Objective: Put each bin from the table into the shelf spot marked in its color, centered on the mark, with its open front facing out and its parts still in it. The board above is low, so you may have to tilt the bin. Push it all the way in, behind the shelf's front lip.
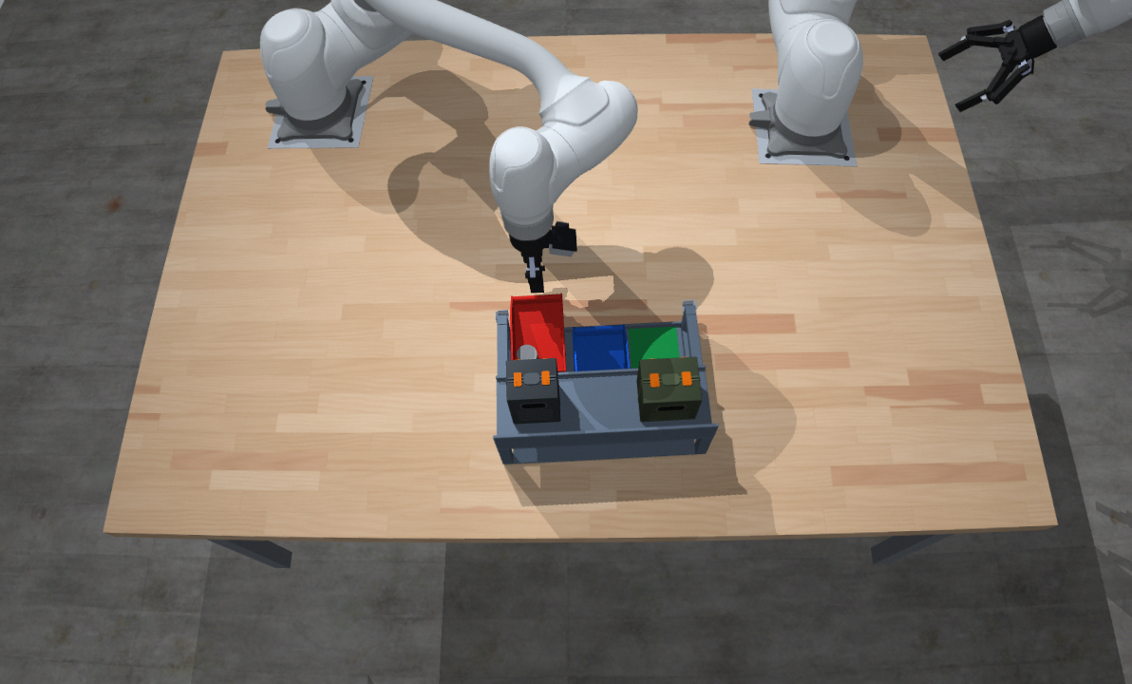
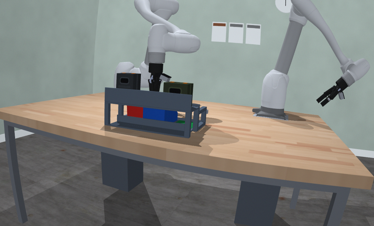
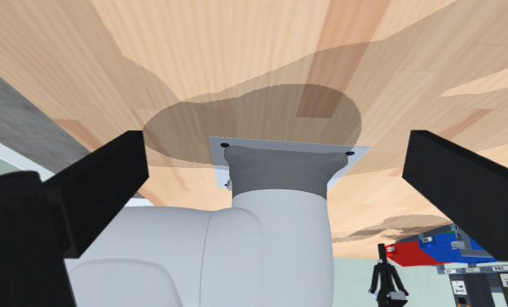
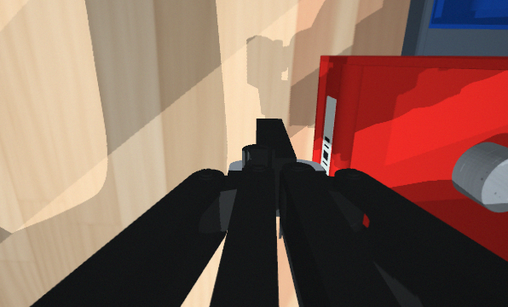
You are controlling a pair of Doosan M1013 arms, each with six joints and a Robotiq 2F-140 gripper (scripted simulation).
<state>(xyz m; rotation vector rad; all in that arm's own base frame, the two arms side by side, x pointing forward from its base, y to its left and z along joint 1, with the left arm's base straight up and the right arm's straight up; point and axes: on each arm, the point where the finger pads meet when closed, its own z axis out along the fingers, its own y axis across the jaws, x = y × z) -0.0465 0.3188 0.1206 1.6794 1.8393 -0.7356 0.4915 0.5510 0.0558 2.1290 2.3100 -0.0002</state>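
Note:
The red bin lies 12 cm ahead of my right hand and 1 cm to the left of it. From my right hand the other things lie so: blue bin 17 cm ahead, 14 cm to the left, 1 cm below; then grey shelf 20 cm ahead, 14 cm to the left, 1 cm above.

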